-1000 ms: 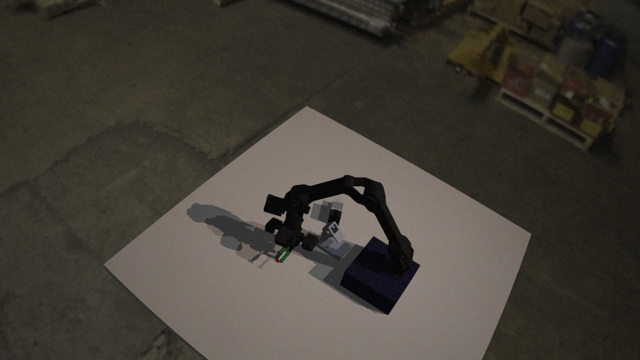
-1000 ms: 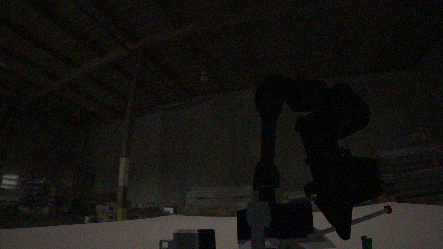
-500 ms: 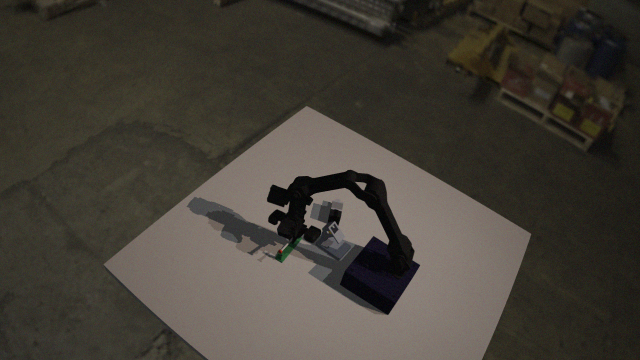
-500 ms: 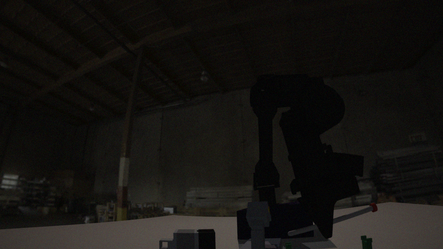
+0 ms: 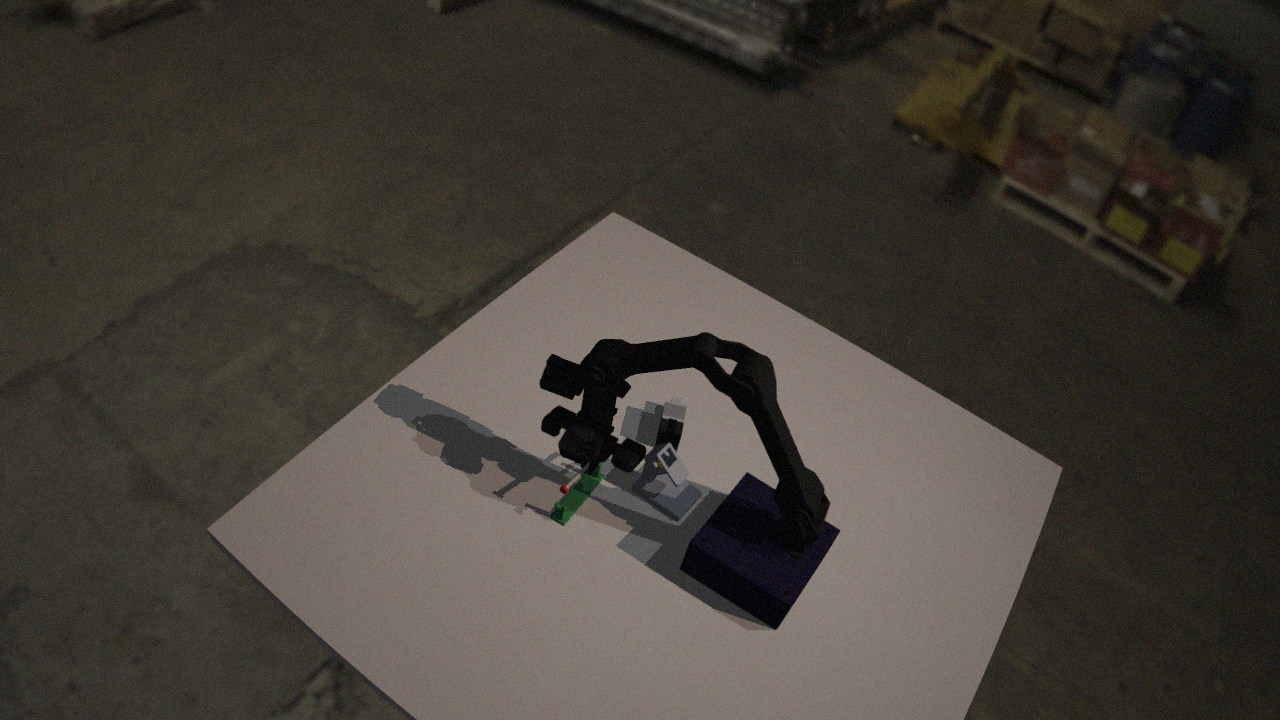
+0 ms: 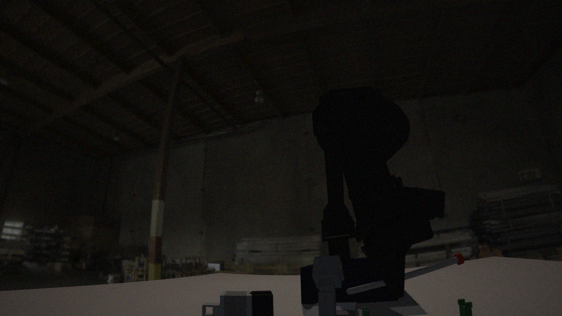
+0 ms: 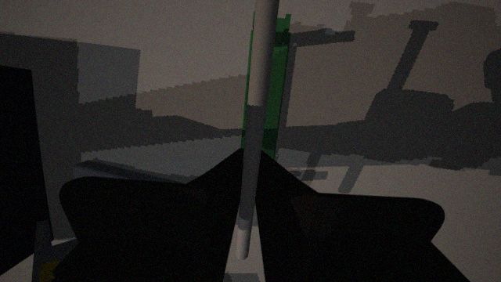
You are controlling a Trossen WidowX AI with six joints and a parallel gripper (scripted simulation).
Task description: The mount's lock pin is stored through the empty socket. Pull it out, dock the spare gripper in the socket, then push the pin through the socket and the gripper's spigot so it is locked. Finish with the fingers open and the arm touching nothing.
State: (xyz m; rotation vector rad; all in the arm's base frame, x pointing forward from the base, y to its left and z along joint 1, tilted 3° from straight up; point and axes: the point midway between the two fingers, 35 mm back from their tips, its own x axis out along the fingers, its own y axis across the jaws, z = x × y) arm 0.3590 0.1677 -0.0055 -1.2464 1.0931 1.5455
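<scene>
My gripper tip is 30 mm above the green stand and 20 mm to the right of it. The rest, counted from my gripper tip: grey mount 120 mm to the right, 90 mm behind, 10 mm below; spare gripper 240 mm to the right, 30 mm below, 10 mm ahead.
</scene>
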